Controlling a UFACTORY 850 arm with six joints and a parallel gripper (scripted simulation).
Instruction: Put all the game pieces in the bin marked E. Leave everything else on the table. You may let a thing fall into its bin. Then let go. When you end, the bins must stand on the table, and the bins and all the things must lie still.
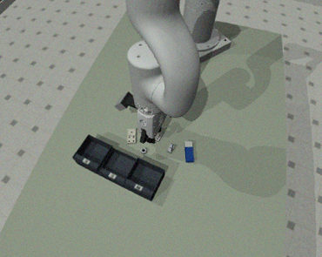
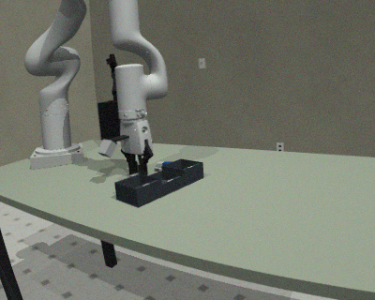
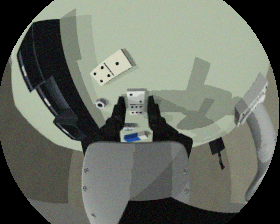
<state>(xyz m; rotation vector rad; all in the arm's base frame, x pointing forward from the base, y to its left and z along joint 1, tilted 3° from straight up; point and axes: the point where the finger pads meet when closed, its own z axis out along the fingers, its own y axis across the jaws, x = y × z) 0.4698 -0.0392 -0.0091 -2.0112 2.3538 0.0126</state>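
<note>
Right now the white domino is 20 mm below my hand. Also, from my hand: eraser (120 mm to the left, 20 mm below, 20 mm ahead); then cream domino (60 mm to the right, 20 mm below, 20 mm ahead); then dark ring (60 mm ahead, 20 mm below, 10 mm to the right).
</note>
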